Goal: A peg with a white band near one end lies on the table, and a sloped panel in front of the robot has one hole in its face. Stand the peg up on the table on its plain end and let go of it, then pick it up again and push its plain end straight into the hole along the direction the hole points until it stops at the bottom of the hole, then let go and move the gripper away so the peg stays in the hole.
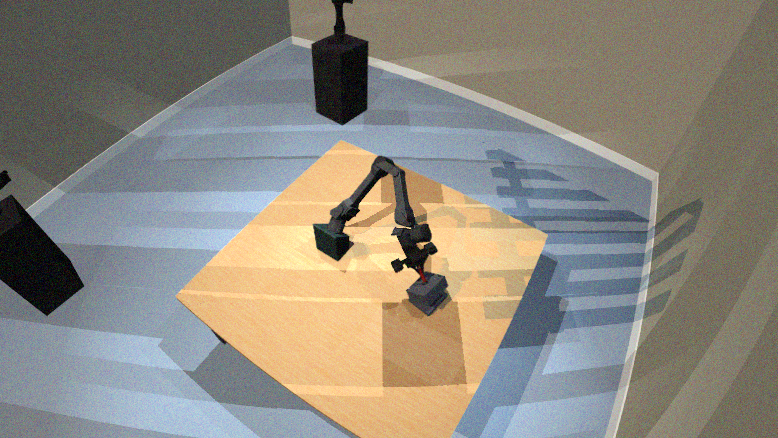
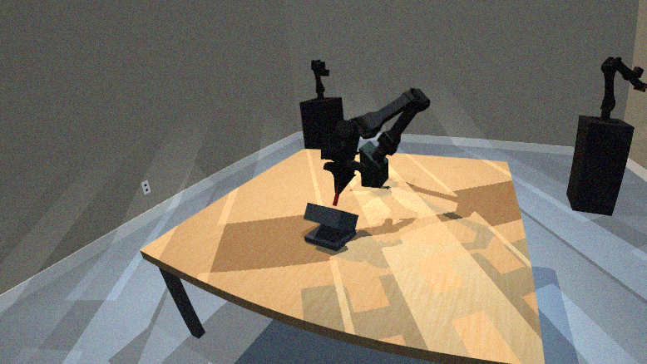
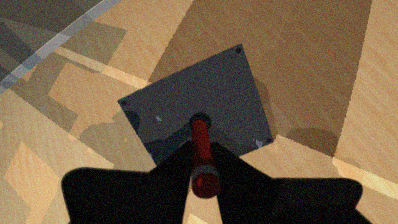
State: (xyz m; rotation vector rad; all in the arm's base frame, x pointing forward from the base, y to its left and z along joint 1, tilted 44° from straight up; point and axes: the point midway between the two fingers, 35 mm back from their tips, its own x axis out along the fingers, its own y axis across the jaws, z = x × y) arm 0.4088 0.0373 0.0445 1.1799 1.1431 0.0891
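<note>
Right now my gripper tip is 10 mm past the red peg and 10 mm below it. The rest, counted from my gripper tip: grey sloped panel 40 mm ahead, 70 mm below; then dark panel base 60 mm ahead, 130 mm below.
</note>
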